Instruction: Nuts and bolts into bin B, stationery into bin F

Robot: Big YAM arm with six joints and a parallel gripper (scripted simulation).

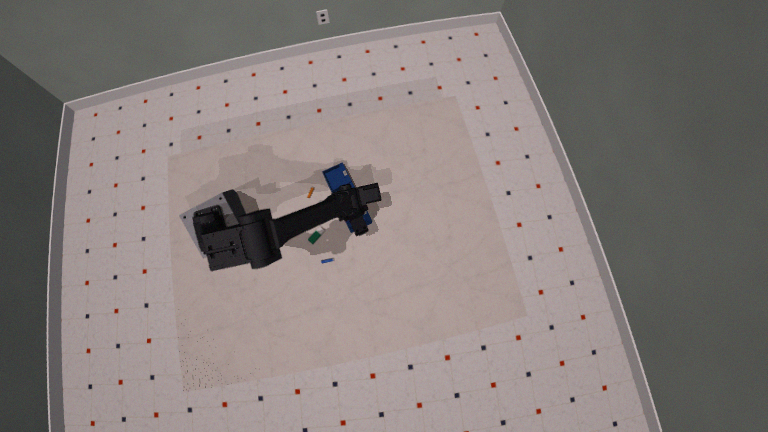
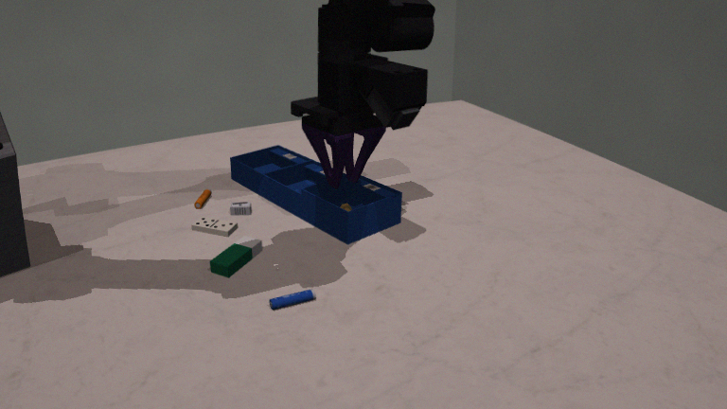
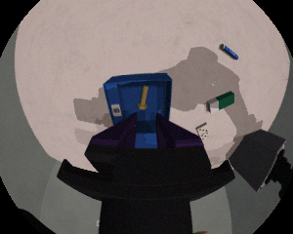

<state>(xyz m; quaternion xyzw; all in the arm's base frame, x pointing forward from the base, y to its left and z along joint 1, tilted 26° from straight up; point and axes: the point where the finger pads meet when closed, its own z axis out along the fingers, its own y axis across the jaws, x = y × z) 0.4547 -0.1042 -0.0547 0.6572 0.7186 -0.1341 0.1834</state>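
Right now my hand is 1 cm short of the brass bolt and 4 cm above it. Also, from my hand: grey metal piece 9 cm behind, 9 cm to the left, 5 cm below; then blue three-part bin 8 cm to the left, 4 cm below; then green block 14 cm behind, 1 cm to the right, 5 cm below.
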